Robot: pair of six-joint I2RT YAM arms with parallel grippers.
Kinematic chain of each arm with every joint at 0, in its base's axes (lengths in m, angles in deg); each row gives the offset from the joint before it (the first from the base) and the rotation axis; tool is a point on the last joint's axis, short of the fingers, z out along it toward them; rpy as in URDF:
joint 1: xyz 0 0 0.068 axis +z
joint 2: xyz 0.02 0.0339 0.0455 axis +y
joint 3: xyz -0.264 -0.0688 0 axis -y
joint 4: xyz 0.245 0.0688 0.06 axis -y
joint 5: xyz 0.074 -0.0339 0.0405 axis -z
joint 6: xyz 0.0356 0 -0.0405 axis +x
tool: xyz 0 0 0 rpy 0 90 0
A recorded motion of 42 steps. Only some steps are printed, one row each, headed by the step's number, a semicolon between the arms.
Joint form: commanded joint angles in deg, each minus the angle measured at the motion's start. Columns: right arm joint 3, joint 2, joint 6, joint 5, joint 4, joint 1; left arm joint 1, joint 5, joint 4, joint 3, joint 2, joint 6.
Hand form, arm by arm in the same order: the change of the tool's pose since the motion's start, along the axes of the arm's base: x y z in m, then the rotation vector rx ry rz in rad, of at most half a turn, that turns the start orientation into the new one. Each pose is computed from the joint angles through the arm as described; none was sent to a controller.
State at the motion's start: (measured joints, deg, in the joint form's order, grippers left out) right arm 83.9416 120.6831 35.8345 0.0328 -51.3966 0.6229; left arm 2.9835 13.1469 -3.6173 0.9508 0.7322 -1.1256
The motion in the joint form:
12: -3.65 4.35 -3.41 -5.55 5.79 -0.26; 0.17 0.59 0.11 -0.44 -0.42 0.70
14: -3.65 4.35 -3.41 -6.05 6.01 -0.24; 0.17 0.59 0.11 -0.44 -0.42 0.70
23: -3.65 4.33 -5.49 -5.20 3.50 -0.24; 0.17 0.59 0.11 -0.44 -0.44 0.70
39: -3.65 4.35 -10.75 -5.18 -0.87 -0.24; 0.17 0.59 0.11 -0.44 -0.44 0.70
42: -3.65 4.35 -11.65 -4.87 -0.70 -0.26; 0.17 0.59 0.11 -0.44 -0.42 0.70
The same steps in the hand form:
12: -0.0034 0.0016 -0.0421 0.0957 0.0365 0.0562; 0.0000 0.0000 -0.0018 0.0115 -0.0038 -0.0080
14: -0.0029 0.0021 -0.0421 0.1044 0.0325 0.0569; 0.0000 0.0000 -0.0018 0.0115 -0.0038 -0.0080
23: -0.0077 0.0015 -0.0419 0.0907 0.0746 0.0910; -0.0001 0.0000 -0.0018 0.0115 -0.0042 -0.0080
39: -0.0161 0.0015 -0.0413 0.0973 0.1467 0.1792; -0.0001 0.0000 -0.0018 0.0115 -0.0042 -0.0080
42: -0.0157 0.0012 -0.0414 0.0923 0.1435 0.1950; 0.0000 0.0000 -0.0018 0.0115 -0.0038 -0.0080

